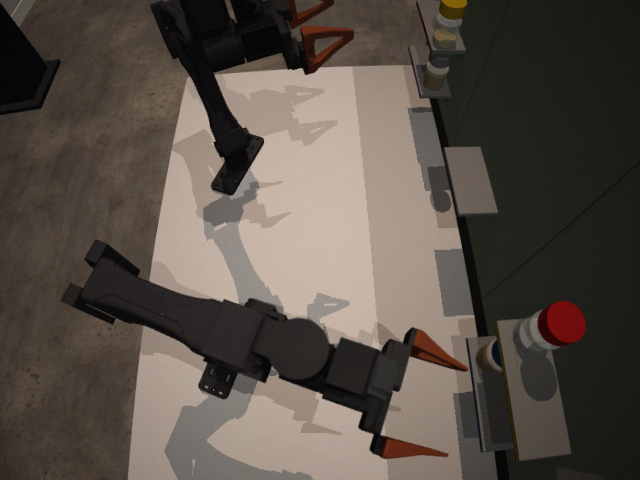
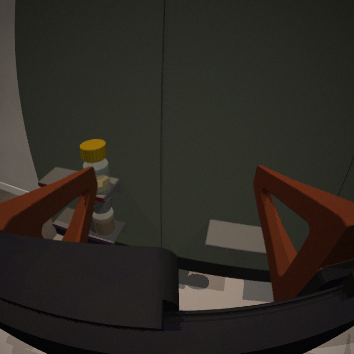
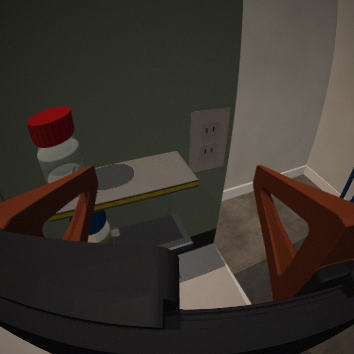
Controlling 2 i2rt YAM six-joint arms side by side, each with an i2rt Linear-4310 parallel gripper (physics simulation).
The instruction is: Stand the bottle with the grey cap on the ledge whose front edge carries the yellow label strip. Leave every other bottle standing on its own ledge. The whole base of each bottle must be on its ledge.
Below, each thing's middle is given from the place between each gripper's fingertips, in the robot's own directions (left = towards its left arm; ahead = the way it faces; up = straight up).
Right now the yellow-capped bottle [image 2: 93, 151] is 250 mm ahead of my left hand, 220 mm to the left of it and 170 mm below it. From my left hand the other things lie so: red-capped bottle [image 1: 562, 323] 250 mm ahead, 440 mm to the right, 170 mm below; bare ledge [image 1: 473, 195] 250 mm ahead, 110 mm to the right, 300 mm below.
I see the red-capped bottle 16 cm ahead of my right hand, 9 cm to the left of it and 5 cm below it. From my right hand the other things lie so: yellow-capped bottle (16 cm ahead, 75 cm to the left, 5 cm below); bare ledge (16 cm ahead, 42 cm to the left, 18 cm below).
